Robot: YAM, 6 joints.
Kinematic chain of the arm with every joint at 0, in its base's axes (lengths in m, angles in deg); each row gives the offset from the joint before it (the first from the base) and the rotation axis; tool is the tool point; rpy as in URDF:
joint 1: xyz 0 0 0.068 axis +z
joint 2: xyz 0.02 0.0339 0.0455 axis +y
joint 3: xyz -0.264 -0.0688 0 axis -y
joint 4: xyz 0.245 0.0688 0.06 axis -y
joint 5: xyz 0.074 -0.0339 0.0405 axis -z
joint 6: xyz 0.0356 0 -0.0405 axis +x
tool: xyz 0 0 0 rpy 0 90 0
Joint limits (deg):
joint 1: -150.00..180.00
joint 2: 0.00..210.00
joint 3: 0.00..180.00
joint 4: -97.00..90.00
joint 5: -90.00..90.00
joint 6: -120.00..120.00
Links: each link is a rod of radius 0.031 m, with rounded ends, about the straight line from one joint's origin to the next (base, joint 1, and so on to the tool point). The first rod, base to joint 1, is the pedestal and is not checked.
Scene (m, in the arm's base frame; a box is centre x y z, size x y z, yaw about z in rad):
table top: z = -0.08
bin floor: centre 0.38 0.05 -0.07 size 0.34 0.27 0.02 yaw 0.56
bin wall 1: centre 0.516 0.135 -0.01 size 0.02 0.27 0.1 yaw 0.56
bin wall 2: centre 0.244 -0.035 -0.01 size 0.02 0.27 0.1 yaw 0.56
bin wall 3: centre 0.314 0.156 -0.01 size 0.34 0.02 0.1 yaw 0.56
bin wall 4: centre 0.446 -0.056 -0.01 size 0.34 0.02 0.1 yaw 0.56
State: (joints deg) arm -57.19 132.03 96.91 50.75 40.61 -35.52
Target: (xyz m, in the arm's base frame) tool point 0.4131 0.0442 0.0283
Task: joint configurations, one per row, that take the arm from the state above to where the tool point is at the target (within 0.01 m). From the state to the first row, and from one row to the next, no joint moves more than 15 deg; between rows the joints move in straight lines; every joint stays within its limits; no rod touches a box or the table.
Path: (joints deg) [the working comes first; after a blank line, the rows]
Joints at the target: 9.22 134.86 59.70 45.11 39.34 -35.52
Straight joint move there: touches bin wall 4.

1: -43.89 128.49 89.15 50.25 40.70 -35.52
2: -30.58 124.95 81.40 49.75 40.78 -35.52
3: -17.28 121.41 73.64 49.24 40.87 -35.52
4: -3.97 117.87 65.89 48.74 40.96 -35.52
5: 9.33 114.33 58.13 48.24 41.05 -35.52
6: 9.28 124.60 58.91 46.67 40.19 -35.52
7: 9.22 134.86 59.70 45.11 39.34 -35.52

